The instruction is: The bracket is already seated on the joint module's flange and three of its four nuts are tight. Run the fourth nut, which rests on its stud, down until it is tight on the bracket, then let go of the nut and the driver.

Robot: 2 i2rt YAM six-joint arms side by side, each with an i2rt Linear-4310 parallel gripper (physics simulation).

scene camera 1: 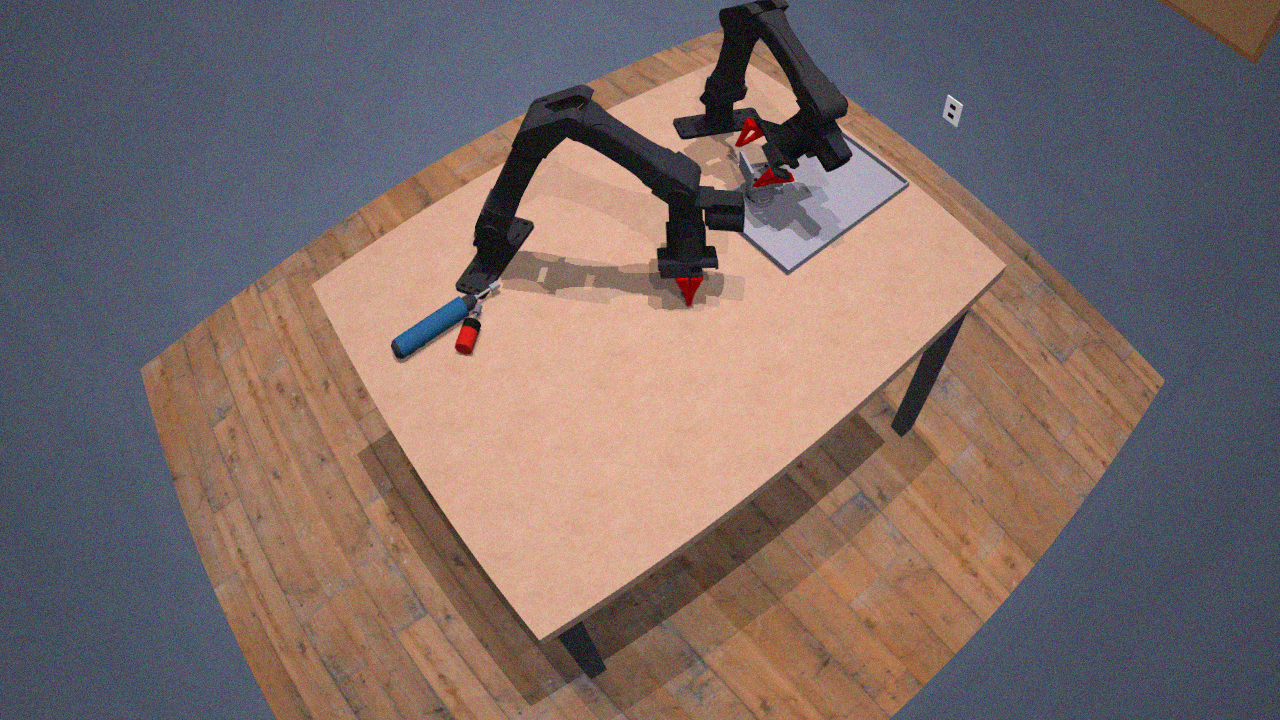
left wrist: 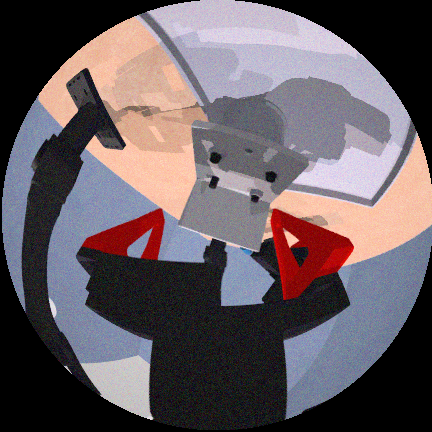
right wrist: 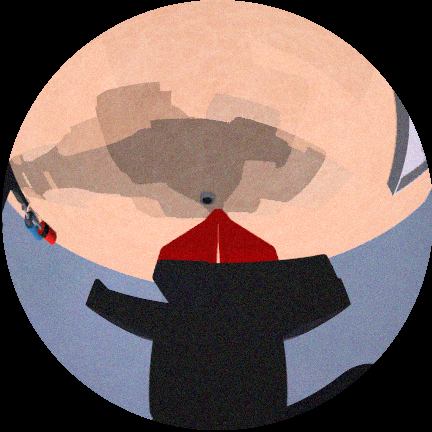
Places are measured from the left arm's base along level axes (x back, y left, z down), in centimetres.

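Pixels of known places: left gripper, fingertip midpoint: [scene camera 1: 746, 165] [left wrist: 217, 214]; right gripper, fingertip midpoint: [scene camera 1: 688, 304] [right wrist: 217, 215]; left arm's base, link origin: [scene camera 1: 718, 124] [left wrist: 95, 111]; right arm's base, link origin: [scene camera 1: 495, 256].
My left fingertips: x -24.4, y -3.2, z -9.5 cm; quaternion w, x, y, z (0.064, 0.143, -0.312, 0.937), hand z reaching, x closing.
Note:
For each thing: its top centre in the pictures, then the offset to it from my left fingertips.
- round joint module, top centre: [left wrist: 236, 182] [scene camera 1: 761, 171] dx -0.8, dy +3.1, dz +1.7 cm
- small dark grey nut, top centre: [right wrist: 206, 200] dx -20.4, dy -19.3, dz +9.0 cm
- blue-handled tool, top centre: [scene camera 1: 443, 311] [right wrist: 30, 231] dx -14.0, dy -62.2, dz +5.4 cm
- shorter red-handled tool, top centre: [scene camera 1: 469, 321] [right wrist: 40, 235] dx -17.3, dy -57.6, dz +6.1 cm
- pale grey tray, top centre: [scene camera 1: 817, 190] dx -2.7, dy +15.6, dz +7.9 cm
The grey angled bracket [scene camera 1: 745, 170] [left wrist: 220, 207] stands over the round joint module [left wrist: 250, 117], which is mostly hidden and in shadow. Several small dark fastener ends [left wrist: 215, 157] show on its flange side; which are nuts I cannot tell. My left gripper [scene camera 1: 760, 157] [left wrist: 217, 214] is open and empty, its fingers apart on either side of the bracket's lower plate in the left wrist view. A small dark grey nut [right wrist: 207, 198] lies on the table, just beyond the tips of my right gripper [scene camera 1: 689, 302] [right wrist: 217, 215], which is shut with nothing between its fingers.
A blue-handled tool [scene camera 1: 429, 328] and a shorter red-handled tool [scene camera 1: 466, 336] [right wrist: 48, 233] lie close together near the right arm's base, their metal ends near each other. A pale grey tray [scene camera 1: 872, 174] [left wrist: 325, 178] with a dark edge lies under the module.

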